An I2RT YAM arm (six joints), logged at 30 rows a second.
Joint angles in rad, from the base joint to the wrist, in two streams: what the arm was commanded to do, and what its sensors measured. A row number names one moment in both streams.
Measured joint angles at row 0:
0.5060 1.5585 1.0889 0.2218 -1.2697 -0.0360
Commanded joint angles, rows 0 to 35:
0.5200 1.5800 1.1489 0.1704 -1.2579 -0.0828
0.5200 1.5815 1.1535 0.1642 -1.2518 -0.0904
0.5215 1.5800 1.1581 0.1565 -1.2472 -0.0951
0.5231 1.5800 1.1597 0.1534 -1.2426 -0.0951
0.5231 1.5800 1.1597 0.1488 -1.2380 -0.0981
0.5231 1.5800 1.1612 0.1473 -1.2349 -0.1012
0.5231 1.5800 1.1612 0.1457 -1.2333 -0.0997
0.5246 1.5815 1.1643 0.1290 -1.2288 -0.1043
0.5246 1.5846 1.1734 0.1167 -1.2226 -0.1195
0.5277 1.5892 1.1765 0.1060 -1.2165 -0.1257
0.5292 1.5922 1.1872 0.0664 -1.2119 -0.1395
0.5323 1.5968 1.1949 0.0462 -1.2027 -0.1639
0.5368 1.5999 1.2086 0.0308 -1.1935 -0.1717
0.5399 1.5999 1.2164 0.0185 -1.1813 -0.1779
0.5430 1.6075 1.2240 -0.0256 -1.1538 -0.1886
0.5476 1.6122 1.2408 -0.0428 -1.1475 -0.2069
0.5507 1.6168 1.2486 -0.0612 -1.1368 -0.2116
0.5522 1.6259 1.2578 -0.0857 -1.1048 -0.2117
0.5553 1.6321 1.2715 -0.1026 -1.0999 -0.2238
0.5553 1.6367 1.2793 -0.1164 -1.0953 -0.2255
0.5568 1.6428 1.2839 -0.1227 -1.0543 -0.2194
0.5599 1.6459 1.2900 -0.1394 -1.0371 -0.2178
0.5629 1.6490 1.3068 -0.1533 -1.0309 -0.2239
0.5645 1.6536 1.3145 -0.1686 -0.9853 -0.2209
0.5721 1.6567 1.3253 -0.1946 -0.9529 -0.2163
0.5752 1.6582 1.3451 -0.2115 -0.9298 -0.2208
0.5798 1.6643 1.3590 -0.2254 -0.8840 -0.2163
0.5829 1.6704 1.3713 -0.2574 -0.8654 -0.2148
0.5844 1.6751 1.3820 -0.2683 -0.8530 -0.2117
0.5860 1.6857 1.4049 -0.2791 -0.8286 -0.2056
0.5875 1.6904 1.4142 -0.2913 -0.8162 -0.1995
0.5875 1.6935 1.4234 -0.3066 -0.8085 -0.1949
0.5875 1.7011 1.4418 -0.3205 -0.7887 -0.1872
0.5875 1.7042 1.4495 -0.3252 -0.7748 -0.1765
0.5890 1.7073 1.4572 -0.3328 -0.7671 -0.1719
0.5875 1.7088 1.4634 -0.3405 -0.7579 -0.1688
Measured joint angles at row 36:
0.5465 1.6550 1.4124 -0.3340 -0.9409 -0.1635
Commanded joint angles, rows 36 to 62:
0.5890 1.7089 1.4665 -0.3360 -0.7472 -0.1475
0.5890 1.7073 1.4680 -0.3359 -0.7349 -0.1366
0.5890 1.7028 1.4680 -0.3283 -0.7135 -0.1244
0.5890 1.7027 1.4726 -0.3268 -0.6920 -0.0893
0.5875 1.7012 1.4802 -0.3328 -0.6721 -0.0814
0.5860 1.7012 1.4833 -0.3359 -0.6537 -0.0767
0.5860 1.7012 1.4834 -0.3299 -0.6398 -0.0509
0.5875 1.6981 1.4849 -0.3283 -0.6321 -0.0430
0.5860 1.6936 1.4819 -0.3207 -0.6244 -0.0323
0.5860 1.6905 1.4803 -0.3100 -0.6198 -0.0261
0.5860 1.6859 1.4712 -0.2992 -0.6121 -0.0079
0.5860 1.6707 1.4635 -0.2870 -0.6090 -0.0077
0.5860 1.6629 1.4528 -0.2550 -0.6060 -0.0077
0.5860 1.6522 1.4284 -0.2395 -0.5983 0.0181
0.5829 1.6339 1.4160 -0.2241 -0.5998 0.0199
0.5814 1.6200 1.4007 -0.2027 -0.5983 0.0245
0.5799 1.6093 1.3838 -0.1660 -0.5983 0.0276
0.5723 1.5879 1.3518 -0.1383 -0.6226 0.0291
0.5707 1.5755 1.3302 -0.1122 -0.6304 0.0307
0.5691 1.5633 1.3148 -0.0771 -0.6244 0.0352
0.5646 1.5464 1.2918 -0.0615 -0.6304 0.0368
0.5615 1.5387 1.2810 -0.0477 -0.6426 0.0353
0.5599 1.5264 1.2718 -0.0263 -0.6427 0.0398
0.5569 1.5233 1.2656 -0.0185 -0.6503 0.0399
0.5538 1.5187 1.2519 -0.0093 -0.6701 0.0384
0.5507 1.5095 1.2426 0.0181 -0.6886 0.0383
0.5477 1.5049 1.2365 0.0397 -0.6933 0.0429
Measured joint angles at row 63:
0.5880 1.4994 1.2774 -0.1081 -0.8223 0.0570
